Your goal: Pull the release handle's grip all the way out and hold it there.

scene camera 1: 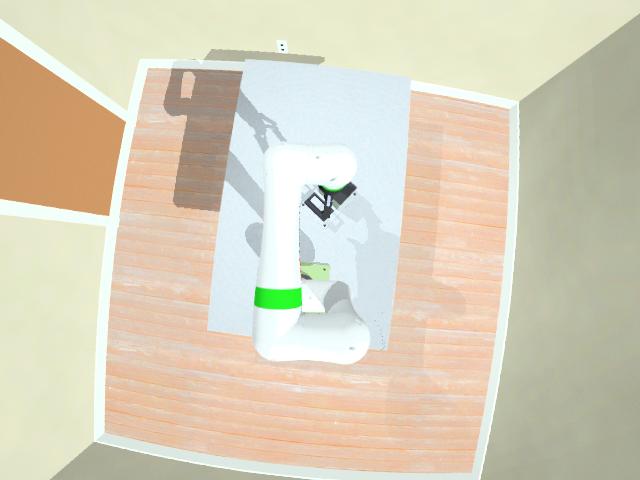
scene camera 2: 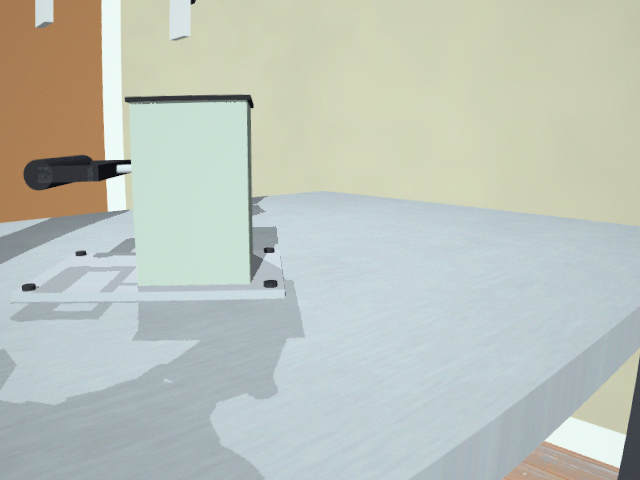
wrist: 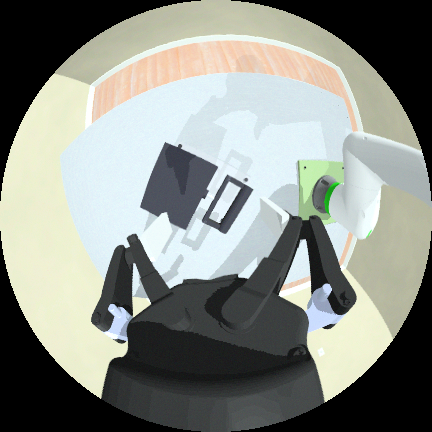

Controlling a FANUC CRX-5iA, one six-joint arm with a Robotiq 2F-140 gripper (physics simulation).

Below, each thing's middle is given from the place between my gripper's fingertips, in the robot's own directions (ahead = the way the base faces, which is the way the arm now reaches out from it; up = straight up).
Scene:
I see my gripper 23 cm above the pale base plate point(wrist: 223, 168), 4 cm short of it and 1 cm to the left of it.

